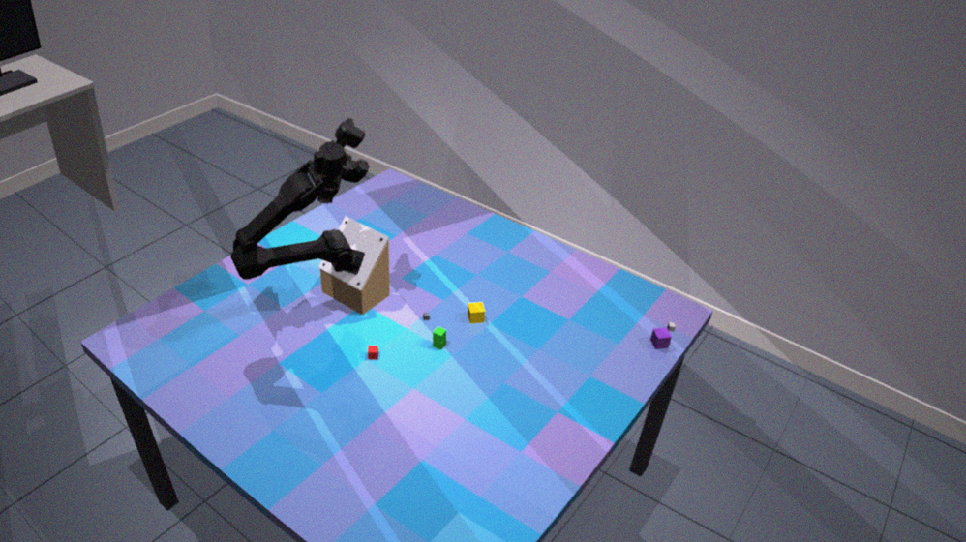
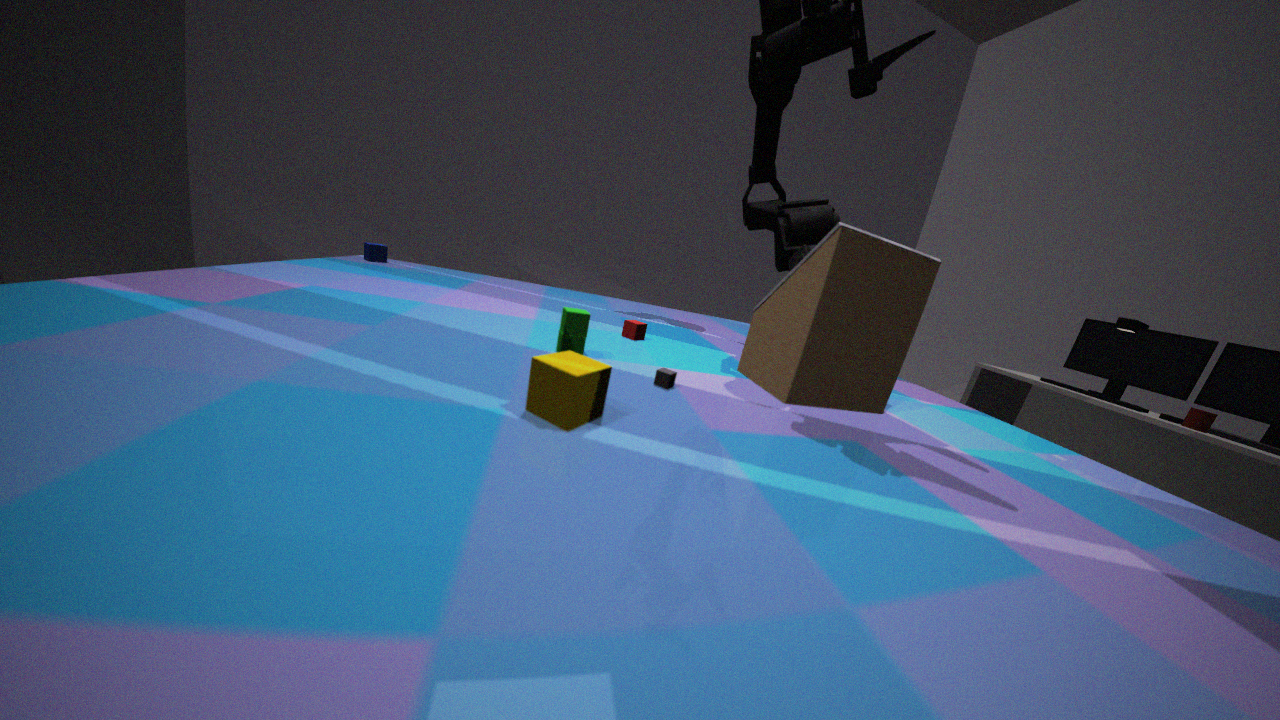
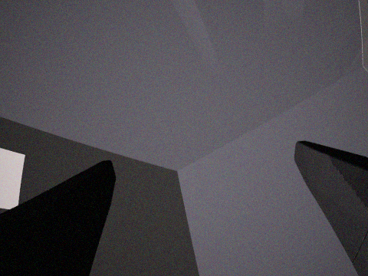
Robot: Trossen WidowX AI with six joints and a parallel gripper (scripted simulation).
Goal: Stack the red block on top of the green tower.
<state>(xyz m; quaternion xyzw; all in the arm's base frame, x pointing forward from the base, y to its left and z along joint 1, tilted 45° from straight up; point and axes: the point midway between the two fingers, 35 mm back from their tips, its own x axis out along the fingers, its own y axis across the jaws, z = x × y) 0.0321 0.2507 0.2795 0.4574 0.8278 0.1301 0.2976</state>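
The red block is 210 mm ahead of my gripper tip, 180 mm to the right of it and 510 mm below it. Round my gripper tip: yellow cube 360 mm ahead, 100 mm to the left, 500 mm below; grey cube 250 mm ahead, 20 mm to the left, 510 mm below; purple cube 850 mm ahead, 280 mm to the left, 500 mm below.
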